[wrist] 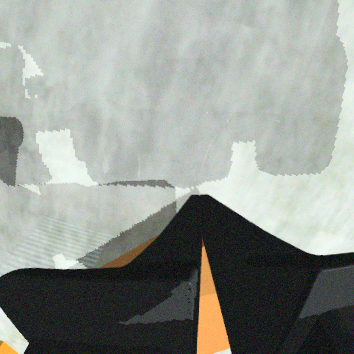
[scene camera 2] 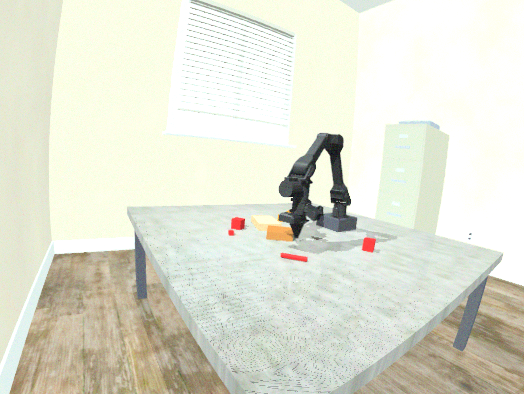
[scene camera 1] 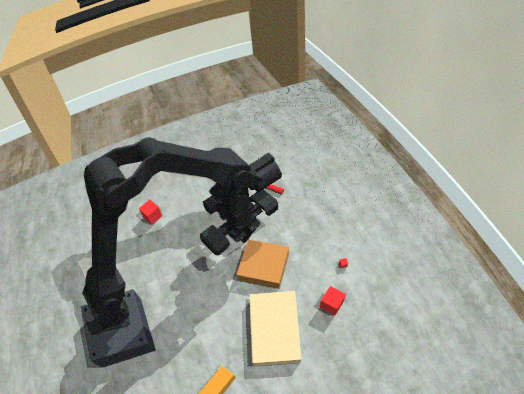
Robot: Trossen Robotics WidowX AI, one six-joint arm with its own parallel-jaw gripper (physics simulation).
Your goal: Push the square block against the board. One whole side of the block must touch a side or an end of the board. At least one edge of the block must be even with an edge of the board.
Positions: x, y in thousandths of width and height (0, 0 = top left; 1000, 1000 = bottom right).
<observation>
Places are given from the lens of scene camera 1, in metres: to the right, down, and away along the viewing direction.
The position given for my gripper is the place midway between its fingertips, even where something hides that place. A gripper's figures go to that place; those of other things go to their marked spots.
my gripper (scene camera 1: 465, 613): -0.04, 0.11, 0.92
square block (scene camera 1: 503, 669): 0.00, 0.15, 0.86
board (scene camera 1: 524, 826): 0.03, 0.27, 0.76
</observation>
